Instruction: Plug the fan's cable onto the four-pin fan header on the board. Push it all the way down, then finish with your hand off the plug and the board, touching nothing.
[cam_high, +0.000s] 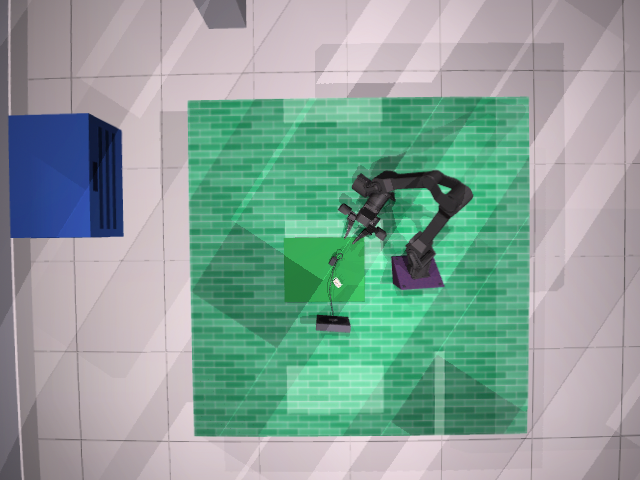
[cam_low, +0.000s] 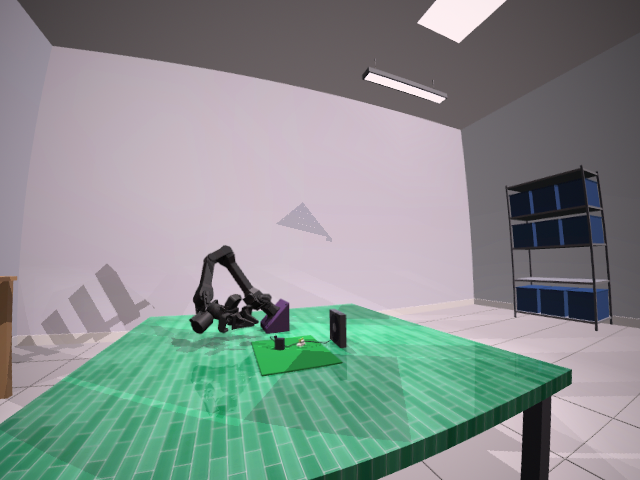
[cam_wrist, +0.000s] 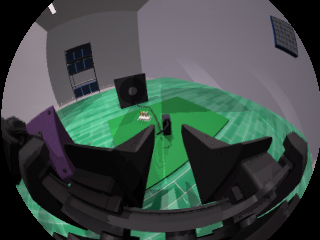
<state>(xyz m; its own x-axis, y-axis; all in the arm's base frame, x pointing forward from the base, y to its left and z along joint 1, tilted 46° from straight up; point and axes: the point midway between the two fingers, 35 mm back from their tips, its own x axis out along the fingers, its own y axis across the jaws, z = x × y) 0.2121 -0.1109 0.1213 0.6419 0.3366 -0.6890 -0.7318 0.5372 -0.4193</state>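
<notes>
Right now the dark plug is 7 cm to the left of my gripper tip, 7 cm below it and 6 cm ahead of it. The rest, counted from my gripper tip: black fan: 28 cm to the left, 9 cm ahead, 3 cm below; green board: 10 cm to the left, 10 cm below, 10 cm ahead; fan header: 15 cm to the left, 9 cm below, 6 cm ahead.
</notes>
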